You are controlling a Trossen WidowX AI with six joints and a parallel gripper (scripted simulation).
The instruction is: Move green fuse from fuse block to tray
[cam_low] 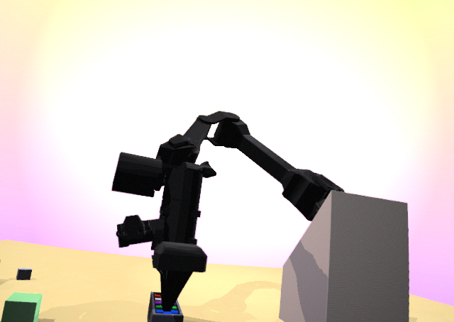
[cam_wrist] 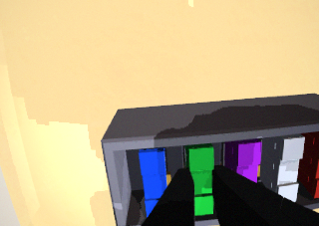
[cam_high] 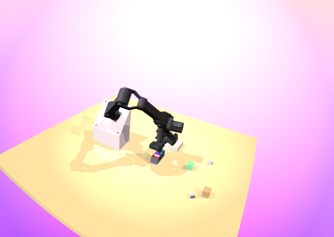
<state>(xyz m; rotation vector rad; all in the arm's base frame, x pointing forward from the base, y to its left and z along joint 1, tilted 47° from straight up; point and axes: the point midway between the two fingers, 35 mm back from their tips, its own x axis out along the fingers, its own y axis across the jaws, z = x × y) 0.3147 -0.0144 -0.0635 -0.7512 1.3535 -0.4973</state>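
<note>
Now: the blue fuse 2 cm to the left of my gripper tip and 1 cm below it. Also, from my gripper tip: green fuse (1 cm below); then purple fuse (2 cm to the right, 1 cm below); then white fuse (4 cm to the right, 1 cm below).
</note>
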